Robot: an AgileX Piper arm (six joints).
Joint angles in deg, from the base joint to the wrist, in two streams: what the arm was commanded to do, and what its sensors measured. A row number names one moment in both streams.
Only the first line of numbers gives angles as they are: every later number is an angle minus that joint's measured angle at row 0.
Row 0, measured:
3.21 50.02 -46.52 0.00 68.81 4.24
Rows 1 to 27, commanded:
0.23 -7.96 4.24 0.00 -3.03 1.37
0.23 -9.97 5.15 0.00 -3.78 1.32
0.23 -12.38 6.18 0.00 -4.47 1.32
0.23 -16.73 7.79 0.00 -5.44 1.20
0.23 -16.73 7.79 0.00 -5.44 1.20
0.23 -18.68 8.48 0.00 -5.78 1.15
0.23 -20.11 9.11 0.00 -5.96 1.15
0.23 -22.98 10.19 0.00 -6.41 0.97
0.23 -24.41 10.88 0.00 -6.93 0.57
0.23 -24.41 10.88 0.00 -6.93 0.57
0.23 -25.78 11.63 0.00 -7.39 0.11
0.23 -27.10 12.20 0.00 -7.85 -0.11
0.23 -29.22 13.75 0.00 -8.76 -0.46
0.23 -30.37 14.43 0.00 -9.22 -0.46
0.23 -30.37 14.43 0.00 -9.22 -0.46
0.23 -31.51 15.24 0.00 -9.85 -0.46
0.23 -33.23 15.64 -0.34 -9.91 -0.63
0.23 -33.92 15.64 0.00 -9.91 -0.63
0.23 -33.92 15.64 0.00 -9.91 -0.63
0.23 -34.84 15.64 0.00 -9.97 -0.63
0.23 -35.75 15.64 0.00 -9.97 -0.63
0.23 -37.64 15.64 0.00 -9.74 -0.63
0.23 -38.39 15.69 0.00 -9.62 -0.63
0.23 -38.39 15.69 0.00 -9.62 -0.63
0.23 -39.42 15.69 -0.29 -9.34 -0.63
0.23 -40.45 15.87 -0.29 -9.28 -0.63
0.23 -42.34 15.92 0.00 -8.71 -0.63
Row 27, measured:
0.17 -39.94 15.69 0.00 -9.11 -0.23
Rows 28 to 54, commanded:
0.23 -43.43 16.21 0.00 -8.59 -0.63
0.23 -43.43 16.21 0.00 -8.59 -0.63
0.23 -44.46 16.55 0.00 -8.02 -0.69
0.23 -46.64 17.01 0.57 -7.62 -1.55
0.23 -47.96 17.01 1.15 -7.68 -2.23
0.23 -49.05 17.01 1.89 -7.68 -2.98
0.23 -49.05 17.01 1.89 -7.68 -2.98
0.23 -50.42 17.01 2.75 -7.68 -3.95
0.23 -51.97 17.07 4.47 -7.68 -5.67
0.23 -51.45 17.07 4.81 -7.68 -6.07
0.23 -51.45 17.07 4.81 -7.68 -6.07
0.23 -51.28 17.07 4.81 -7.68 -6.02
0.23 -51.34 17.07 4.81 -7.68 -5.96
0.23 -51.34 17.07 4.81 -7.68 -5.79
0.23 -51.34 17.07 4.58 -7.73 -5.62
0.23 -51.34 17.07 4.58 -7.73 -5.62
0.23 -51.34 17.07 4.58 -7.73 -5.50
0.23 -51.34 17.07 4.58 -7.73 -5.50
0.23 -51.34 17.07 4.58 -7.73 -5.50
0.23 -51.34 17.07 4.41 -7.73 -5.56
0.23 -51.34 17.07 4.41 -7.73 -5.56
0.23 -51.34 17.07 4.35 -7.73 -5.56
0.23 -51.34 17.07 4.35 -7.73 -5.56
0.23 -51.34 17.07 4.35 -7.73 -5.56
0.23 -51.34 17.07 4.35 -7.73 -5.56
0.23 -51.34 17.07 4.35 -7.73 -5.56
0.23 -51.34 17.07 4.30 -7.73 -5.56
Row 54, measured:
0.17 -50.25 16.90 4.35 -7.90 -5.33
